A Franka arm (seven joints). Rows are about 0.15 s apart.
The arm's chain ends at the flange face. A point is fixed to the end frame.
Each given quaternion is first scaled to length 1.
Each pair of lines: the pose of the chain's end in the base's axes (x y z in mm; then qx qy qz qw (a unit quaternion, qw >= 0)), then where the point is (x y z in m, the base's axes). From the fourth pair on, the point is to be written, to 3 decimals.
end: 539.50 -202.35 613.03 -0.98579 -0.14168 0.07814 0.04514
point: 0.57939 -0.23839 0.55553
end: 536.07 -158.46 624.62 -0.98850 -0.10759 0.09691 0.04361
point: 0.57119 -0.19779 0.56617
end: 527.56 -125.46 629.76 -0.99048 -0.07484 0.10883 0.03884
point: 0.55863 -0.16797 0.57124
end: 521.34 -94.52 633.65 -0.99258 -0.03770 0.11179 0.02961
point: 0.549 -0.141 0.576
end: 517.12 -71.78 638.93 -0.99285 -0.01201 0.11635 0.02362
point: 0.542 -0.120 0.582
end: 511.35 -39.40 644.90 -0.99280 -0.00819 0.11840 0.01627
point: 0.535 -0.089 0.589
